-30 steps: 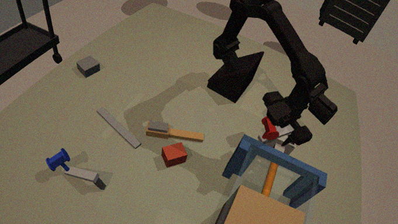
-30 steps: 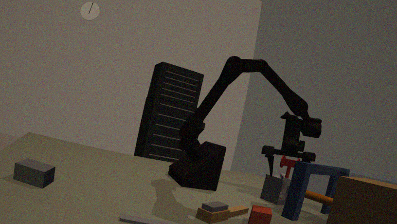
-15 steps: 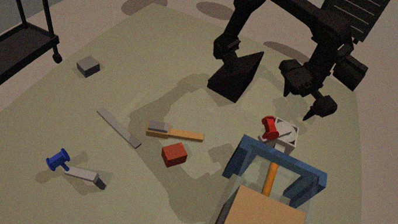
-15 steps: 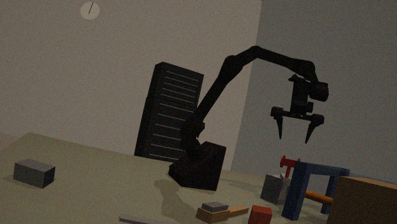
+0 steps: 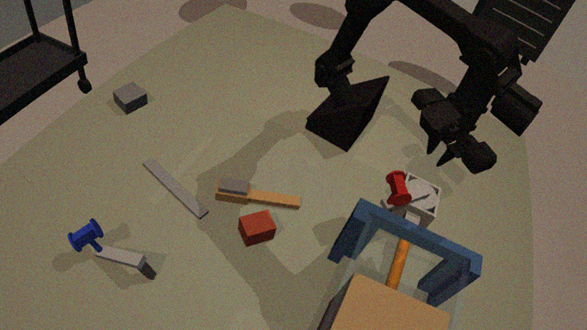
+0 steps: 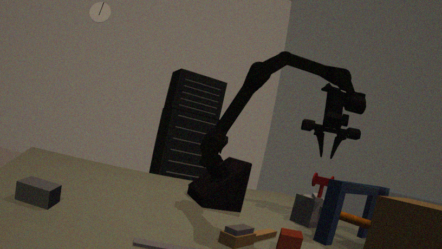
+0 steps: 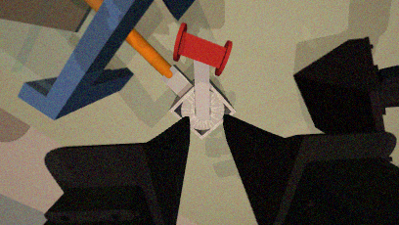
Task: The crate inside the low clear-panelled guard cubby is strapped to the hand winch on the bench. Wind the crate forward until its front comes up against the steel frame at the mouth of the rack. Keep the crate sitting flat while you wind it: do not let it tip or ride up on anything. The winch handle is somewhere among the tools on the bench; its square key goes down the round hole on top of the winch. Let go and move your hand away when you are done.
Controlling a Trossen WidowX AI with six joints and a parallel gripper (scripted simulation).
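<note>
The red knob is 80 mm below my gripper tip, 40 mm to the right of it and 40 mm ahead of it. From my gripper tip the other things lie so: grey winch (180 mm below, 50 mm behind, 20 mm to the left); red-knobbed winch handle (110 mm below, 10 mm to the right, 10 mm ahead); wooden brush (300 mm to the right, 200 mm below, 100 mm ahead).
</note>
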